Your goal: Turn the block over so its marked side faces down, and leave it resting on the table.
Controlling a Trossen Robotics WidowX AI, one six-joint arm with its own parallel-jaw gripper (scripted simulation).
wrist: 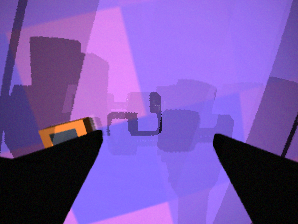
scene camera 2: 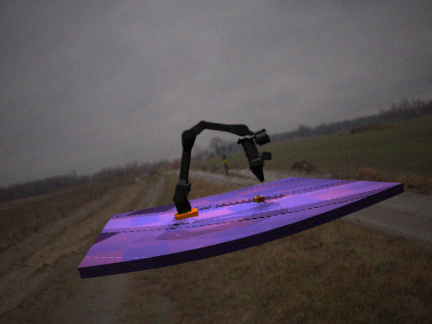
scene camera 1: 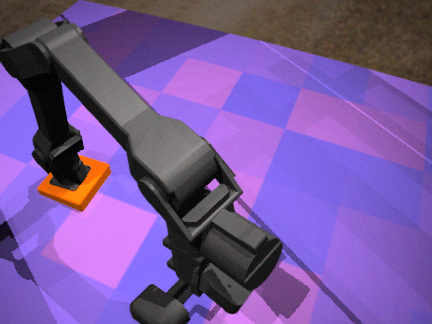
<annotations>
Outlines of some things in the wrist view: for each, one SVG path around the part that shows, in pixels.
The gripper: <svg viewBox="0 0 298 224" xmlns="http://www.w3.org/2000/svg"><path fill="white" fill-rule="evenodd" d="M215 134L213 146L222 168L224 168L229 181L231 181L235 192L238 194L239 200L241 200L246 212L249 214L252 224L298 224L298 162L251 146L235 138ZM102 130L96 130L77 138L74 137L49 148L13 159L0 157L0 224L63 224L102 148Z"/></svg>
A block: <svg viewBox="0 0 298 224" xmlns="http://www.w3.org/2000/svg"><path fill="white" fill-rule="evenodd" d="M89 117L39 130L38 132L45 149L74 137L77 138L93 132Z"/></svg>
</annotations>
